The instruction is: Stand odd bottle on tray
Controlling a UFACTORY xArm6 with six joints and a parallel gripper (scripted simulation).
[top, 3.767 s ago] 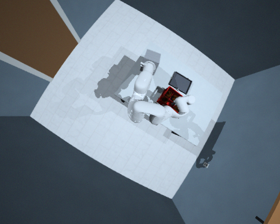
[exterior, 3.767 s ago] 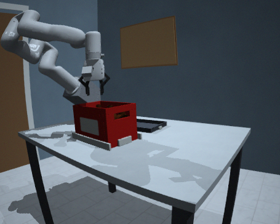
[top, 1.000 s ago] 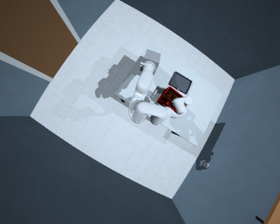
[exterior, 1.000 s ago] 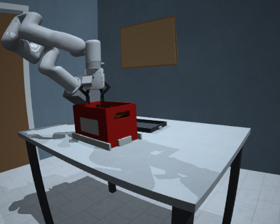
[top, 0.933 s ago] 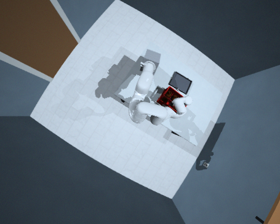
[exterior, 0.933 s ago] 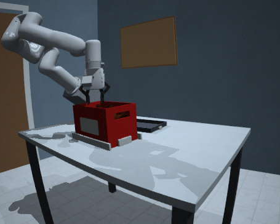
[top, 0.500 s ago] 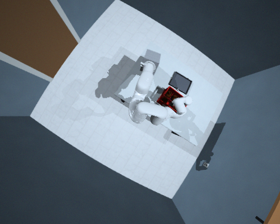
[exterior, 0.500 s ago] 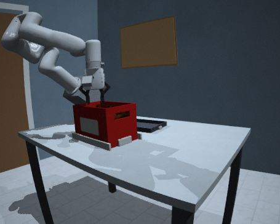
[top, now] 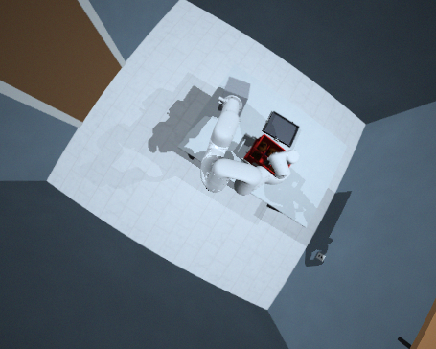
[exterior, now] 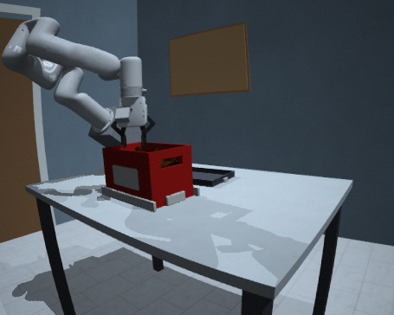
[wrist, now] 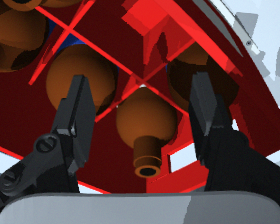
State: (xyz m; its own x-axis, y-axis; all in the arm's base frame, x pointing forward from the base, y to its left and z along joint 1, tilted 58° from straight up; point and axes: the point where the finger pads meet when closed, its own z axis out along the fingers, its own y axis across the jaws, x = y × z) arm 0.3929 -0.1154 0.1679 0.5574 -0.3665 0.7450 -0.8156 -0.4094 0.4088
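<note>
Now: the red crate 11 cm below my hand, 4 cm to the left of it and 1 cm ahead of it. From my hand the other things lie so: glass bottle: 11 cm below, 10 cm to the left, 7 cm behind; dark tray: 33 cm to the left, 18 cm below, 5 cm ahead.
</note>
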